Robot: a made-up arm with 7 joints.
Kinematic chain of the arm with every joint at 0, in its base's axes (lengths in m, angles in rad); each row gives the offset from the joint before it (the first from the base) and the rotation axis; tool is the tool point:
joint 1: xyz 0 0 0.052 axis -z
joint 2: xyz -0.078 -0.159 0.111 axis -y
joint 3: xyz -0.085 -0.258 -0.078 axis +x
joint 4: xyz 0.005 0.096 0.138 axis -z
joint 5: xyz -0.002 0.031 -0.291 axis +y
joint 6: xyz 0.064 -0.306 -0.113 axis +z
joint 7: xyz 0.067 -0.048 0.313 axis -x
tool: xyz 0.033 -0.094 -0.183
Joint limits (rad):
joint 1: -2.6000..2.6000
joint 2: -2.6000..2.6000
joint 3: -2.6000..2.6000
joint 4: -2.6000..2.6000
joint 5: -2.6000..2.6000
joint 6: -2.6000..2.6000
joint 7: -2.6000..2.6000
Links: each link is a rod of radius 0.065 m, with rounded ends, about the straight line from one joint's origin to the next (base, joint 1, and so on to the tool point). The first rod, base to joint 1, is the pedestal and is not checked.
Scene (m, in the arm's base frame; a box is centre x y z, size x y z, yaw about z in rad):
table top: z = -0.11
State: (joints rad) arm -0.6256 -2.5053 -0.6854 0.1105 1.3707 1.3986 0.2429
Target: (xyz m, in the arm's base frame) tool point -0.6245 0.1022 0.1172
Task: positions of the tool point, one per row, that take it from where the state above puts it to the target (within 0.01 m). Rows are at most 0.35 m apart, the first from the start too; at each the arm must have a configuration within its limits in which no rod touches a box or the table.
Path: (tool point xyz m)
1: -0.0865 -0.7944 0.3981
2: -0.3917 -0.6792 0.3536
3: -0.6076 -0.4488 0.2872
4: -0.6878 -0.1626 0.2050
5: -0.6245 0.1022 0.1172

